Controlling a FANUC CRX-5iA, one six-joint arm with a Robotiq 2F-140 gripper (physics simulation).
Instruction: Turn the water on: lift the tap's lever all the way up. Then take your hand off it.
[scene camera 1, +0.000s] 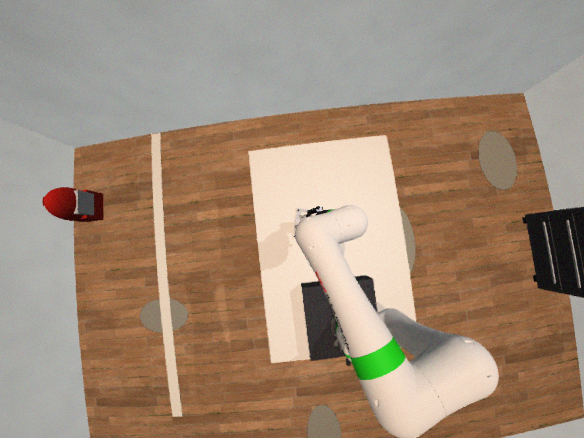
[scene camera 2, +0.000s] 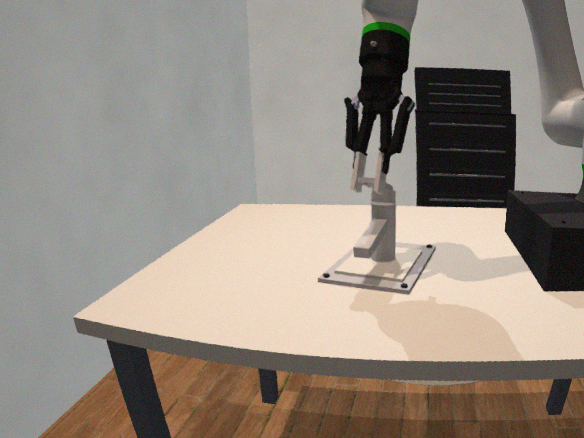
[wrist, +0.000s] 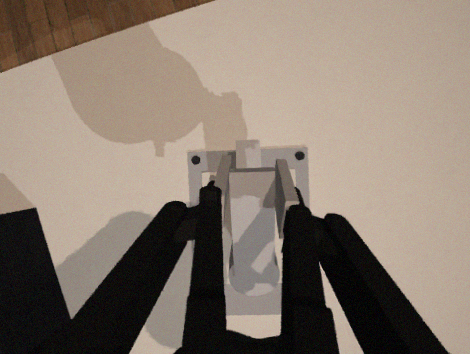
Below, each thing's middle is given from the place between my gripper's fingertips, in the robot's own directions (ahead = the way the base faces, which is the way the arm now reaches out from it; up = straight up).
Labels:
The tap lever (wrist: 253, 268) lies 60 mm to the right of my hand, 10 mm below it and 10 mm behind it. Round my hand: base plate (scene camera 2: 329, 277): 160 mm below, 90 mm to the right, 10 mm behind.

